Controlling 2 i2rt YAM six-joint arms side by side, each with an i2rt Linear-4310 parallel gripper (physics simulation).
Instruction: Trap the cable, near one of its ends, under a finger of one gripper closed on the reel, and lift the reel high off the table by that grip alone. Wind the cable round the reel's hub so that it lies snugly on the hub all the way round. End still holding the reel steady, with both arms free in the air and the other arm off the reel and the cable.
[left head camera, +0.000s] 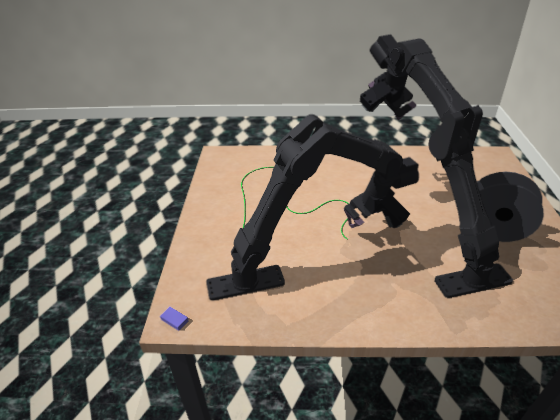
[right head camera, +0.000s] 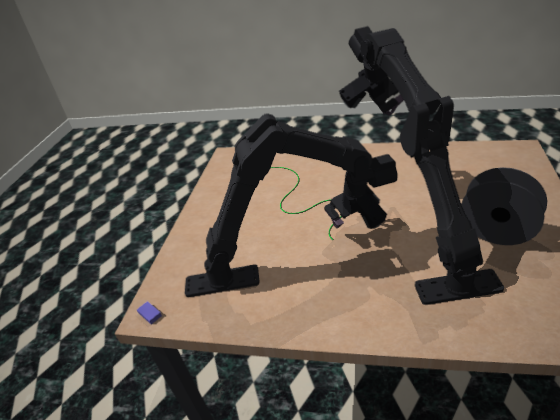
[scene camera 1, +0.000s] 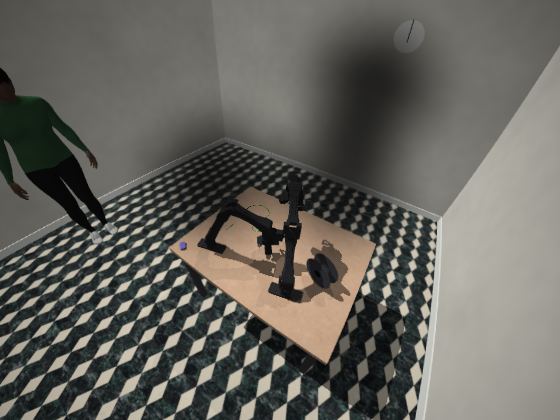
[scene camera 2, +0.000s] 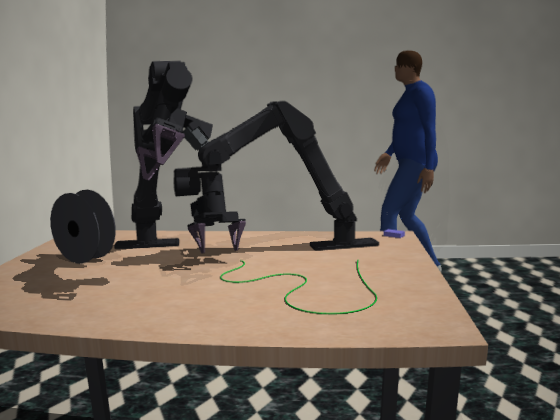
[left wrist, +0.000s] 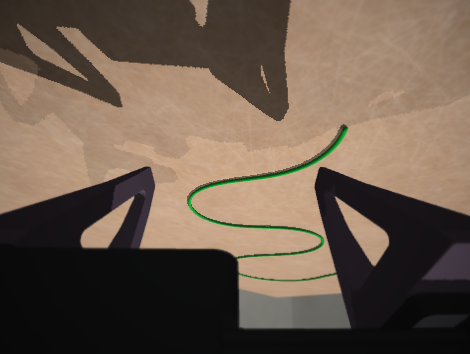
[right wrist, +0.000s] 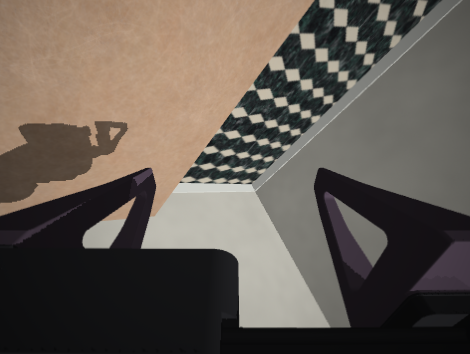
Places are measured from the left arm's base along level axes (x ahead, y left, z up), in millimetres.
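Where they show: left gripper, fingertip midpoint: (left head camera: 362, 218) (right head camera: 349, 219) (scene camera 2: 219, 251) (left wrist: 234, 176); right gripper, fingertip midpoint: (left head camera: 389, 107) (right head camera: 381, 102) (scene camera 1: 301, 204) (scene camera 2: 152, 172) (right wrist: 234, 177); left arm's base, origin of the base link: (left head camera: 245, 283) (right head camera: 222, 281) (scene camera 1: 211, 246) (scene camera 2: 344, 245); right arm's base, origin of the base link: (left head camera: 473, 281) (right head camera: 458, 287) (scene camera 1: 285, 292) (scene camera 2: 147, 245).
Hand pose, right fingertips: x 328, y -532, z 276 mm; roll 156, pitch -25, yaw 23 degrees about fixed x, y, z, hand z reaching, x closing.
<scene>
Things, the pixels of their centre, and the offset from my right fingertips.
- black reel, body centre: (right head camera: 503, 207) (scene camera 2: 82, 226) (left head camera: 504, 207) (scene camera 1: 321, 270) dx -343, dy -220, dz -177 mm
- small blue block, body centre: (left head camera: 174, 318) (right head camera: 149, 312) (scene camera 2: 394, 233) (scene camera 1: 182, 245) dx -399, dy +723, dz -269 mm
The green cable (left head camera: 301, 213) (right head camera: 292, 213) (scene camera 2: 332, 313) (left wrist: 272, 175) lies in wide bends on the table. The black reel (left head camera: 520, 200) (right head camera: 525, 220) (scene camera 1: 314, 265) (scene camera 2: 62, 215) stands on its rims beyond the right arm's base; no cable shows round it. My left gripper (scene camera 2: 219, 249) (left wrist: 234, 176) is open and empty, pointing down low over the table near one cable end. In the left wrist view the cable's bends show between and beyond its fingers. My right gripper (scene camera 2: 154, 170) (right wrist: 234, 177) is open and empty, high above the table and away from reel and cable.
A small blue block (left head camera: 174, 318) (right head camera: 149, 312) (scene camera 1: 183, 246) (scene camera 2: 393, 233) lies at the table's corner beyond the left arm's base. A person in blue (scene camera 2: 417, 120) stands behind the table in scene camera 2; a person in green (scene camera 1: 35, 135) stands at the left in scene camera 1.
</scene>
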